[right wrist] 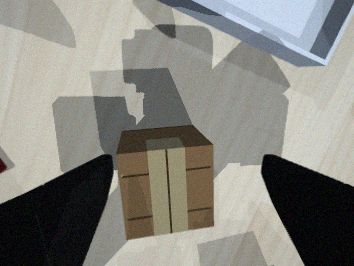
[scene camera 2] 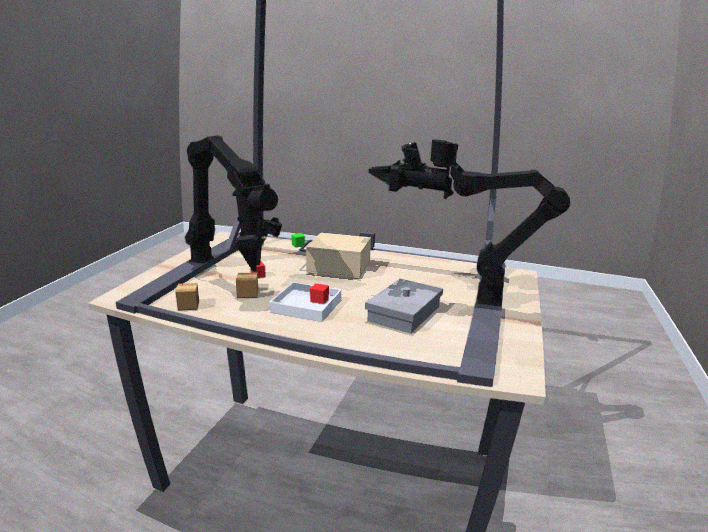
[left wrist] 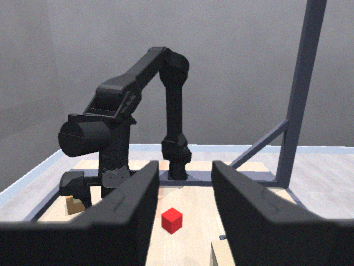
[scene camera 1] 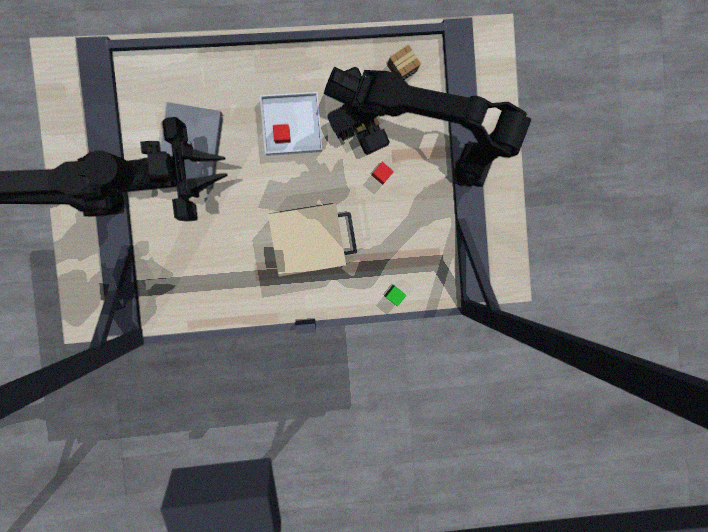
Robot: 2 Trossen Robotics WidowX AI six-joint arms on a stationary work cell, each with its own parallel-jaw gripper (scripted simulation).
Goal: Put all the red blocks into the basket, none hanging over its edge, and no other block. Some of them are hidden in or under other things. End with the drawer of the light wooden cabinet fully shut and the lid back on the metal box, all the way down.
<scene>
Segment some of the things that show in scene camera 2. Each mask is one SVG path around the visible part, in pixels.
My left gripper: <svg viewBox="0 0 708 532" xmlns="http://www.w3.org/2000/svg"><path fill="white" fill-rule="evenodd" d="M430 167L427 167L426 163L421 162L417 144L414 142L402 146L402 152L406 156L403 159L404 164L400 163L399 160L389 166L372 167L368 170L368 173L389 185L389 191L397 192L402 187L407 186L419 187L418 189L427 188Z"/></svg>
My right gripper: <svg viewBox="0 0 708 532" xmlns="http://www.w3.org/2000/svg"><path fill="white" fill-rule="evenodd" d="M238 213L239 217L237 220L240 221L241 232L235 241L235 248L240 251L251 270L256 271L257 265L261 263L262 244L266 240L266 238L261 236L267 237L270 234L278 237L282 223L279 223L279 219L275 217L271 220L263 219L263 215L257 211Z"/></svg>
A grey metal lid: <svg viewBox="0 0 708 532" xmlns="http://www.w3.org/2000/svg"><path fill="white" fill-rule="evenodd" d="M444 288L400 278L366 301L365 309L414 322L443 295Z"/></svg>
</scene>
